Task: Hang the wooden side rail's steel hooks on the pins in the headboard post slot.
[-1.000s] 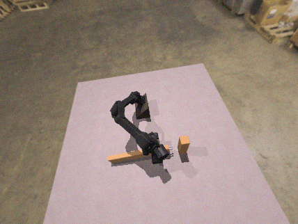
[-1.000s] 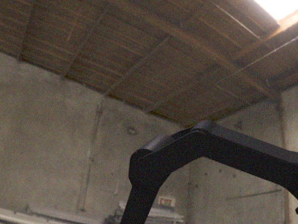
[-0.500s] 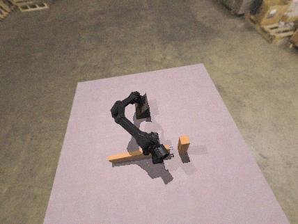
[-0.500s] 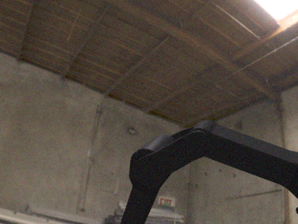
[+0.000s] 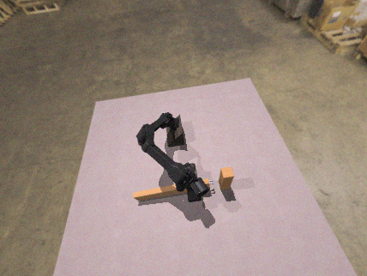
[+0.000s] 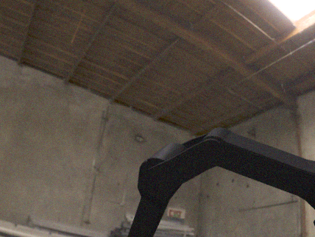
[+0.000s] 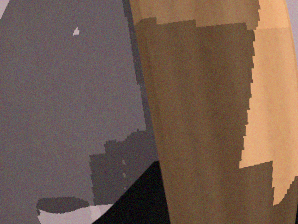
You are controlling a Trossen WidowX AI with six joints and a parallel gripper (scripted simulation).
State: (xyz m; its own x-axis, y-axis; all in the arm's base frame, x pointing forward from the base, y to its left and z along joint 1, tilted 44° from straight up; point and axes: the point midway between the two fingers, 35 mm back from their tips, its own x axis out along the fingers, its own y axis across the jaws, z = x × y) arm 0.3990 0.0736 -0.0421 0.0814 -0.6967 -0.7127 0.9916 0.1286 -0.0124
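Now: gripper tip 170 mm to the right of the headboard post, 40 mm below it and 20 mm past it.
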